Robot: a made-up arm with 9 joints. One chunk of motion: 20 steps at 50 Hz.
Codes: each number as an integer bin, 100 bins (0 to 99) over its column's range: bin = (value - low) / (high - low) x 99, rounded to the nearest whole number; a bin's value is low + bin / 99 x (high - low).
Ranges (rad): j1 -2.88..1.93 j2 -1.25..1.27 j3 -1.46..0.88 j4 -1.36..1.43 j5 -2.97..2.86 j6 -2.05..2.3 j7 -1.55..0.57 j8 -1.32..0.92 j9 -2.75..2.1
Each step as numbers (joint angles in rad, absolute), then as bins.
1 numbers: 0.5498 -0.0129 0.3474 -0.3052 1.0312 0.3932 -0.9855 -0.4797 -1.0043
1 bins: 71 49 76 37 68 56 26 37 36
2 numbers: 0.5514 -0.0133 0.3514 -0.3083 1.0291 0.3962 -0.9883 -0.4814 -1.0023
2 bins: 71 49 77 37 68 56 26 37 36
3 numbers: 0.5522 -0.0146 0.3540 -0.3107 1.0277 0.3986 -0.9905 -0.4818 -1.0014
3 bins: 71 49 77 37 68 56 26 37 36
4 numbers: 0.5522 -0.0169 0.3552 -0.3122 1.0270 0.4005 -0.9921 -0.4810 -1.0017
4 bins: 71 48 77 37 68 56 26 37 36
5 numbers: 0.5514 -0.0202 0.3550 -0.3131 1.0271 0.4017 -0.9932 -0.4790 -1.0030
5 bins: 71 48 77 37 68 56 26 37 36
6 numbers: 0.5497 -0.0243 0.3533 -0.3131 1.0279 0.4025 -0.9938 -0.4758 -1.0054
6 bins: 71 48 77 37 68 56 26 37 36
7 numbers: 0.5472 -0.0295 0.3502 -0.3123 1.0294 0.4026 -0.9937 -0.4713 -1.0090
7 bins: 71 48 77 37 68 56 26 38 36
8 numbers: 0.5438 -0.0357 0.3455 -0.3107 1.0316 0.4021 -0.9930 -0.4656 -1.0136
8 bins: 70 48 76 37 68 56 26 38 35
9 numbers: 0.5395 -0.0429 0.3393 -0.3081 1.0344 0.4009 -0.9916 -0.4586 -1.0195
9 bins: 70 47 76 37 68 56 26 38 35
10 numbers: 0.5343 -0.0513 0.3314 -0.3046 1.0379 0.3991 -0.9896 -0.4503 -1.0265
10 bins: 70 47 76 37 68 56 26 38 35
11 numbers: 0.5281 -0.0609 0.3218 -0.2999 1.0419 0.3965 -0.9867 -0.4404 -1.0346
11 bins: 70 47 75 38 68 56 26 39 35
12 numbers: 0.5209 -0.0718 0.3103 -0.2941 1.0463 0.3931 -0.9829 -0.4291 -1.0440
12 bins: 70 46 75 38 68 56 26 39 35
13 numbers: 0.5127 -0.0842 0.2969 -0.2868 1.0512 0.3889 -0.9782 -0.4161 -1.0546
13 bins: 70 46 74 38 68 56 27 40 35
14 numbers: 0.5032 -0.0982 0.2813 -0.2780 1.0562 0.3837 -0.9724 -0.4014 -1.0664
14 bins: 70 45 74 38 68 55 27 41 34
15 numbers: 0.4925 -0.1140 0.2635 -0.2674 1.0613 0.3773 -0.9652 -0.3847 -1.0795
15 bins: 69 45 73 39 68 55 27 41 34
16 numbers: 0.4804 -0.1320 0.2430 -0.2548 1.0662 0.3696 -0.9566 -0.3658 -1.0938
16 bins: 69 44 72 39 69 55 28 42 34
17 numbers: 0.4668 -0.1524 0.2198 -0.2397 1.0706 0.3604 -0.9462 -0.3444 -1.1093
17 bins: 69 43 71 40 69 55 28 43 33
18 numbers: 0.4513 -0.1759 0.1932 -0.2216 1.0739 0.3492 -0.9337 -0.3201 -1.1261
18 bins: 69 42 70 40 69 55 29 44 33
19 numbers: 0.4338 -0.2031 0.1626 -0.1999 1.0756 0.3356 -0.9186 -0.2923 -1.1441
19 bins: 68 41 69 41 69 54 29 45 33
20 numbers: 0.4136 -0.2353 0.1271 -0.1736 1.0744 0.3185 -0.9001 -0.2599 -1.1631
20 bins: 68 40 67 42 69 54 30 47 32
